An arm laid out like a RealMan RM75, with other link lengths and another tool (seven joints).
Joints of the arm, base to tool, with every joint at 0 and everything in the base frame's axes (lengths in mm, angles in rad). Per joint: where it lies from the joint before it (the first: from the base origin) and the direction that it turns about. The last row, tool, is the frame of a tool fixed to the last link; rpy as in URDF.
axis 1: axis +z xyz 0 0 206.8
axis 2: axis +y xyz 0 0 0
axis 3: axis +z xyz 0 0 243.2
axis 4: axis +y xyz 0 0 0
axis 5: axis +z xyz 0 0 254.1
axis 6: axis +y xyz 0 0 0
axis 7: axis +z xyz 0 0 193
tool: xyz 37 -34 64 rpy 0.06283 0 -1.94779
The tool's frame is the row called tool.
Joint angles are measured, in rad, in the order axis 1, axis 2, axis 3, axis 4, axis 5, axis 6, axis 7. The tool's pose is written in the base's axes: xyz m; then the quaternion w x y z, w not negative. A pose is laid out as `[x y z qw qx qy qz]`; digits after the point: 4 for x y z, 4 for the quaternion.
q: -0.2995 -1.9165 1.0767 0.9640 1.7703 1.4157 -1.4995
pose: [-0.2583 0.4449 -0.0338 0.0125 -0.3872 -0.8960 -0.2172]
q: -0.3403 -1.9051 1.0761 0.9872 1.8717 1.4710 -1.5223
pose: [-0.2538 0.4404 -0.0425 0.0301 -0.4127 -0.8952 -0.1656]
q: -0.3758 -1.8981 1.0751 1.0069 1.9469 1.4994 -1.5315
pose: [-0.2502 0.4412 -0.0458 0.0503 -0.4339 -0.8897 -0.1329]
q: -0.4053 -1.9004 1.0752 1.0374 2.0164 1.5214 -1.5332
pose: [-0.2444 0.4425 -0.0488 0.0708 -0.4570 -0.8802 -0.1067]
